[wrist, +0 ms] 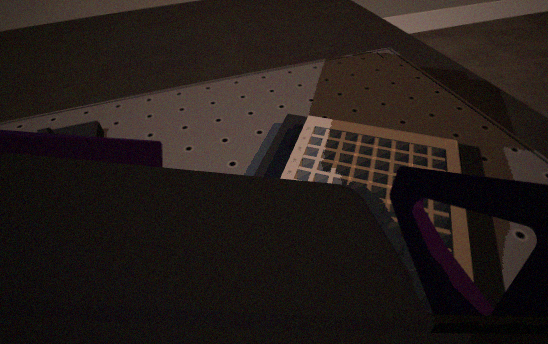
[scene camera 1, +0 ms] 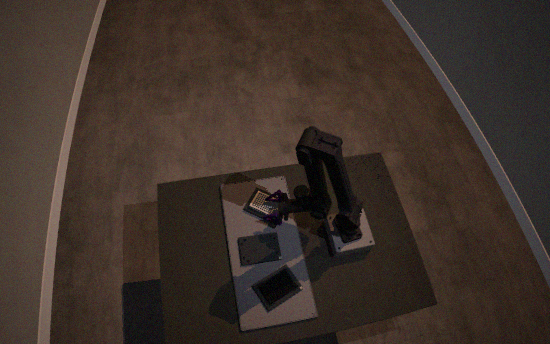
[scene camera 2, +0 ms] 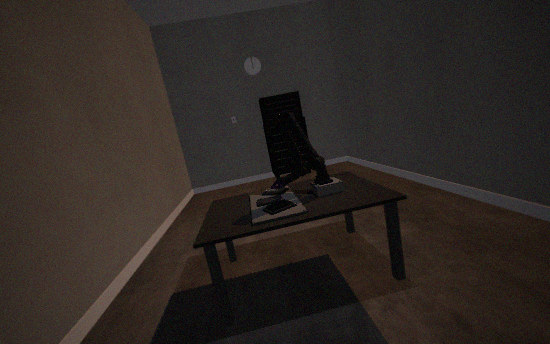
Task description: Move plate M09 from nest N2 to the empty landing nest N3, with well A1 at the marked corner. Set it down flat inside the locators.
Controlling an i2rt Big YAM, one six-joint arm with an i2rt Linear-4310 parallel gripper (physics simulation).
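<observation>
A pale multi-well plate (scene camera 1: 260, 201) (wrist: 370, 150) sits in a dark nest (wrist: 470, 160) at the far end of the white board. A flat grey nest (scene camera 1: 259, 248) is in the middle of the row, and a nest with a black interior (scene camera 1: 277, 287) is at the near end. Labels and the marked corner are not readable. My gripper (scene camera 1: 273, 207) (scene camera 2: 276, 186) (wrist: 283, 170) is open, its purple-lined fingers over the plate's right part in scene camera 1. Nothing is held. Finger height is unclear, and part of the plate is hidden in the wrist view.
The perforated white board (scene camera 1: 250, 320) (scene camera 2: 260, 217) (wrist: 200, 110) lies on a dark table (scene camera 1: 190, 250) (scene camera 2: 220, 222). The arm's pale base box (scene camera 1: 367, 235) (scene camera 2: 328, 189) stands to the right of the board. A tall dark slatted object (scene camera 2: 280, 135) shows behind the arm.
</observation>
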